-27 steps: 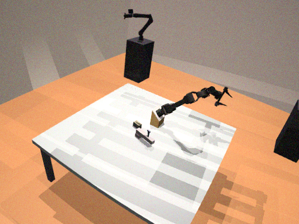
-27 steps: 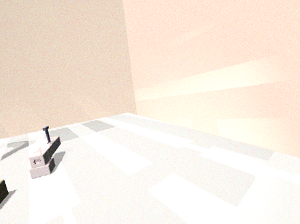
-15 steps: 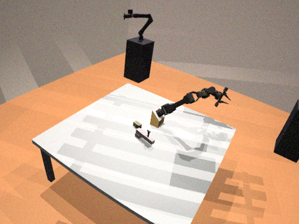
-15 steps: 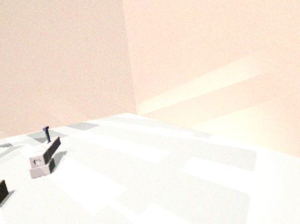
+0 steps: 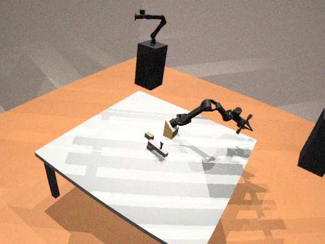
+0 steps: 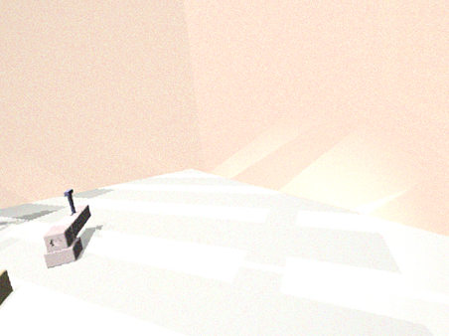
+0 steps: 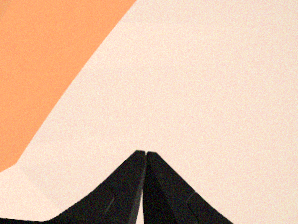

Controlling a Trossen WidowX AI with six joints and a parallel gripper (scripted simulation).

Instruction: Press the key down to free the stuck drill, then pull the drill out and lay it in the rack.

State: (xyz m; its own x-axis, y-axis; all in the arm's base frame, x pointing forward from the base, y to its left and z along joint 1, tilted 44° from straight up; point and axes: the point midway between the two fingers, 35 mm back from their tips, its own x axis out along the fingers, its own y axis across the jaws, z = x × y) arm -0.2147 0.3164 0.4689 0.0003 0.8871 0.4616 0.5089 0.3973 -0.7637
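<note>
Now: gripper tip 50 cm short of the blue key, 51 cm to the left of it and 12 cm above it. Round my gripper tip: drill (49 cm ahead, 57 cm to the right, 17 cm below); rack (38 cm ahead, 69 cm to the right, 20 cm below).
</note>
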